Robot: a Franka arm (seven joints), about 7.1 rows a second.
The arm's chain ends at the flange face. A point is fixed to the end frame.
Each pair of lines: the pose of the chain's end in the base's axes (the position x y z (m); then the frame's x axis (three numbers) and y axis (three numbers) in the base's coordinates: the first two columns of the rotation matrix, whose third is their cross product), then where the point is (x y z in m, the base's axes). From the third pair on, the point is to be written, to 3 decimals.
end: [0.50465 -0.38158 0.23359 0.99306 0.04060 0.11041 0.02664 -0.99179 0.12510]
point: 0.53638 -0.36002 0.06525
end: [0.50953 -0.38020 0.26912 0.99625 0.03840 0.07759 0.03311 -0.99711 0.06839]
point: 0.53526 -0.34914 0.10124
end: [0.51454 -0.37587 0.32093 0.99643 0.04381 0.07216 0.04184 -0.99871 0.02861]
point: 0.539 -0.338 0.154
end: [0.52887 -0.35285 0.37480 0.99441 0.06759 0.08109 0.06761 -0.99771 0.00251]
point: 0.553 -0.310 0.209
